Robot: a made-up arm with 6 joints. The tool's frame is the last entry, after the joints.
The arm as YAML. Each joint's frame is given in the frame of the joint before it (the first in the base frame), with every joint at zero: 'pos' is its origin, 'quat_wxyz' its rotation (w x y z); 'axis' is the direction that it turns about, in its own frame. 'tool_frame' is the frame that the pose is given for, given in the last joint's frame.
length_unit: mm
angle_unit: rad
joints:
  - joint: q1
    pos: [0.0, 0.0, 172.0]
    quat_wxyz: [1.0, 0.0, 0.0, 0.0]
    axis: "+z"
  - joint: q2
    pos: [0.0, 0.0, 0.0]
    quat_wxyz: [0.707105, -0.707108, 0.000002, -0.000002]
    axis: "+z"
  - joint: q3
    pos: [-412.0, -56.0, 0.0]
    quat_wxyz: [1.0, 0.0, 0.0, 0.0]
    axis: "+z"
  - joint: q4
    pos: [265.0, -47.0, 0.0]
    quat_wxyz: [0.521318, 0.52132, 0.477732, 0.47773]
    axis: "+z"
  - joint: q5
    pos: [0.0, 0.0, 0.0]
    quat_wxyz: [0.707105, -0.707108, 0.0, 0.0]
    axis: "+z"
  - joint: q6
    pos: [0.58, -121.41, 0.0]
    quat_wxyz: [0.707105, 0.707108, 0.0, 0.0]
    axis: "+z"
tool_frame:
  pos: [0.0, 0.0, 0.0]
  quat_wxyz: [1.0, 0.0, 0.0, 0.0]
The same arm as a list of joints. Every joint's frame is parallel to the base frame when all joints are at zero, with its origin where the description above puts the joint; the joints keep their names.
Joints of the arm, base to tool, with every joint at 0 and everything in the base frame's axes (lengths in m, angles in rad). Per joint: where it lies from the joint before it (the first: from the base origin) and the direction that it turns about. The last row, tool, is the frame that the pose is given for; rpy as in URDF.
q1: xyz 0 0 0.172 axis +z
q2: xyz 0 0 0 axis +y
q3: xyz -0.412 0 0.056 axis +y
q4: xyz 0.265 0 0.047 axis 0.9962 0 0.0871
q5: xyz 0 0 0 axis +y
q6: xyz 0.121 0 0.01 axis 0.9962 0 0.0871
tool: xyz 0 0 0 rpy 0 1.4836 -0.0001

